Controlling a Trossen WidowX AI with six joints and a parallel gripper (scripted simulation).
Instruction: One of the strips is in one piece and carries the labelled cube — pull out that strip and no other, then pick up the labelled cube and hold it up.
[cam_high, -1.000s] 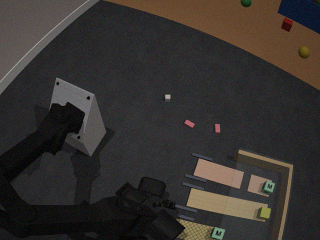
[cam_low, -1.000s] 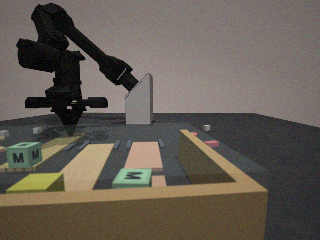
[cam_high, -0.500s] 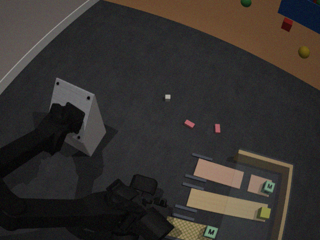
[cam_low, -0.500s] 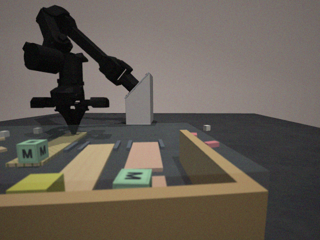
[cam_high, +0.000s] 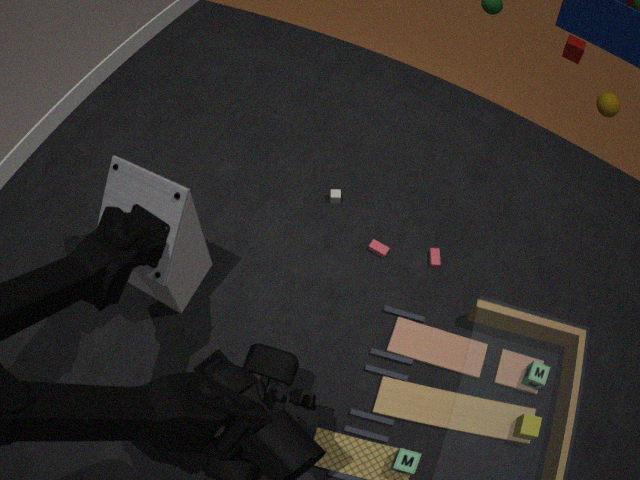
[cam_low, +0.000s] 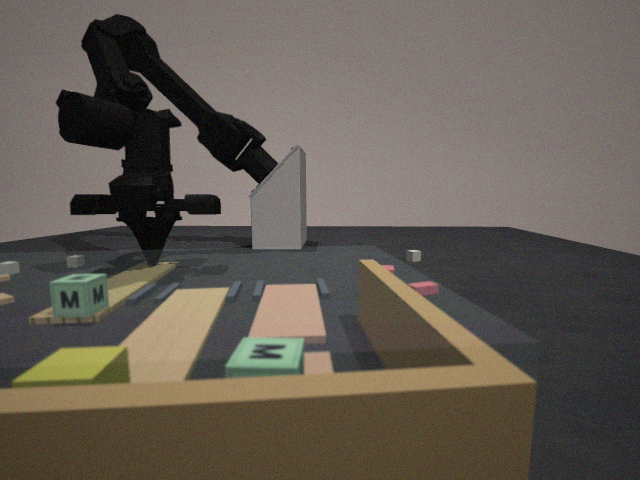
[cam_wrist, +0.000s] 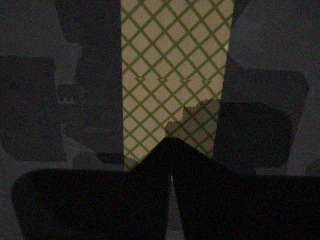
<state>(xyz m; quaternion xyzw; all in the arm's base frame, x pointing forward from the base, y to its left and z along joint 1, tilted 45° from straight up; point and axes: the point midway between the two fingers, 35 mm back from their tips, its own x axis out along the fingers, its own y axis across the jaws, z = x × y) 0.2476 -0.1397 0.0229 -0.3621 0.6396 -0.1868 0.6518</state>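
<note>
Now: the green cross-hatched strip 90 mm ahead of my gripper tip and 20 mm to the left of it.
</note>
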